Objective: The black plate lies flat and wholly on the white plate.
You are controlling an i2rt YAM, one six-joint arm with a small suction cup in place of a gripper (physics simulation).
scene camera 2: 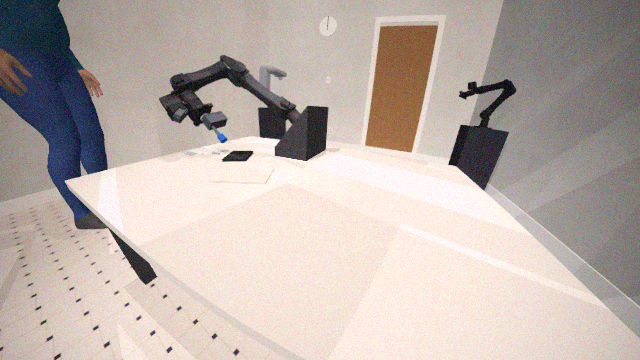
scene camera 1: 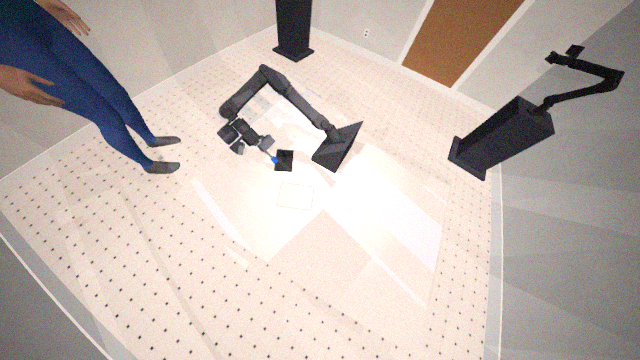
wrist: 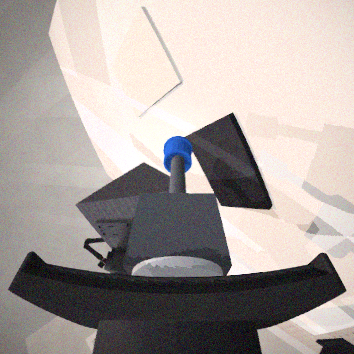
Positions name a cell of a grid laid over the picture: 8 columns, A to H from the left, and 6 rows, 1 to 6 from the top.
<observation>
My suction cup (scene camera 2: C3) holds nothing. The cup is 11 cm from the middle of a black plate (wrist: E3), above it.
My suction cup shows as well in the wrist view (wrist: D3).
</observation>
